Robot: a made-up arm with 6 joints. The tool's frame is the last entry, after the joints. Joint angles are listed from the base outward.
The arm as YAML. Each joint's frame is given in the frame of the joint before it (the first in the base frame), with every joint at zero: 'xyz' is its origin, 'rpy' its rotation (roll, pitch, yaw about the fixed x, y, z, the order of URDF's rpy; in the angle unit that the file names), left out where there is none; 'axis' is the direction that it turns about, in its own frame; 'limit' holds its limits. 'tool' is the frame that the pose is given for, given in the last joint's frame.
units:
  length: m
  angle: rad
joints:
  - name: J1
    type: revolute
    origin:
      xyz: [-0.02, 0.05, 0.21]
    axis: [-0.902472, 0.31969, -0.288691]
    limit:
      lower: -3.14
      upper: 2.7
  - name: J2
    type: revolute
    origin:
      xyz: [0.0, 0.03, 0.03]
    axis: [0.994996, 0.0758, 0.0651]
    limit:
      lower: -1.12
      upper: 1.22
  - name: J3
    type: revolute
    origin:
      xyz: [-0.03, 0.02, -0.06]
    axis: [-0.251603, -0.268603, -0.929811]
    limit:
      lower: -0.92
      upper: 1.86
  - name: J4
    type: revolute
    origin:
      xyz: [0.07, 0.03, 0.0]
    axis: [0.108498, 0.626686, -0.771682]
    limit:
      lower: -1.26
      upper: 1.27
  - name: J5
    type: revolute
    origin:
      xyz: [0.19, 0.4, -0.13]
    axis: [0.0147, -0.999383, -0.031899]
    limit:
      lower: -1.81
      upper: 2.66
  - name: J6
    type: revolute
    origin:
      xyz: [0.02, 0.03, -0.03]
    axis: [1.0, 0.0, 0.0]
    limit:
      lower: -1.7
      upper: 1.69
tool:
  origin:
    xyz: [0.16, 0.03, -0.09]
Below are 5 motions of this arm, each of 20 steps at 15 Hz.
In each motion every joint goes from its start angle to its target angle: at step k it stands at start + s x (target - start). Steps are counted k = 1, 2, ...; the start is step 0. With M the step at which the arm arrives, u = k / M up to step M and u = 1 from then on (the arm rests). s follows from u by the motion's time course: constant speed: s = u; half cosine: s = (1 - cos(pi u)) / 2; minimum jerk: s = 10 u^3 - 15 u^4 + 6 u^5.
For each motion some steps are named. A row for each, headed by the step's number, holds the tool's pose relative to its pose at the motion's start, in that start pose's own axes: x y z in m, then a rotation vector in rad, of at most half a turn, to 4 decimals.
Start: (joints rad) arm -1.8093 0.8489 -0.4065 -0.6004 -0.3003 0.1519
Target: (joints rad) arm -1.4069 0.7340 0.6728 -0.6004 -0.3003 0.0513
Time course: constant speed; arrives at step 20
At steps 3, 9, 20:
3: 0.0601 -0.1315 -0.0577 -0.1292 0.0245 -0.1829
9: 0.1017 -0.4304 -0.1237 -0.4075 0.0670 -0.5357
20: -0.0646 -0.9388 -0.0164 -0.9766 0.1071 -1.1363

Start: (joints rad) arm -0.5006 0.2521 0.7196 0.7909 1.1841 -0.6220
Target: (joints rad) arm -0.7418 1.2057 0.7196 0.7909 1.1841 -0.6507
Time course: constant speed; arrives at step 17
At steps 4, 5, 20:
4: -0.0825 0.0058 0.0281 0.0587 0.2345 0.1305
5: -0.1024 0.0052 0.0383 0.0735 0.2925 0.1641
20: -0.2783 -0.0695 0.2354 0.2527 0.9685 0.6001

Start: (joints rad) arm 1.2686 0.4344 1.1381 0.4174 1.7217 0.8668
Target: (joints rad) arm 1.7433 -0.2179 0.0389 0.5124 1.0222 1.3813
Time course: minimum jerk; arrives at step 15
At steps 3, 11, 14, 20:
3: -0.0047 0.0265 0.0029 0.0788 0.0173 0.0053
11: -0.3737 0.1828 0.1556 0.8645 0.8081 0.1817
14: -0.4488 0.1448 0.1900 0.8832 0.9890 0.1894
20: -0.4504 0.1437 0.1908 0.8832 0.9931 0.1894

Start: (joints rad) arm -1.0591 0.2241 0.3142 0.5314 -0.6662 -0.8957
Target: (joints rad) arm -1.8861 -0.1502 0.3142 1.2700 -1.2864 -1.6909
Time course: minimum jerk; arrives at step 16
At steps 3, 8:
3: -0.0102 0.0042 -0.0009 -0.0161 0.0274 0.0478
8: -0.1128 0.0359 -0.0003 -0.1767 0.1693 0.5630

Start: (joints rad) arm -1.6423 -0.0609 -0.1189 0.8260 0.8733 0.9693
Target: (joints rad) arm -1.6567 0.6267 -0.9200 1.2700 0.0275 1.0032
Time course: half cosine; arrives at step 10
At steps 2, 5, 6, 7, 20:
2: -0.0543 0.0241 -0.0183 0.0601 0.1260 -0.1153
5: -0.3067 0.1810 -0.0141 0.2745 0.7064 -0.5137
6: -0.4014 0.2533 0.0298 0.3330 0.9440 -0.6223
7: -0.4808 0.3169 0.0900 0.3711 1.1631 -0.6969
20: -0.5830 0.3980 0.2104 0.3971 1.4900 -0.7632

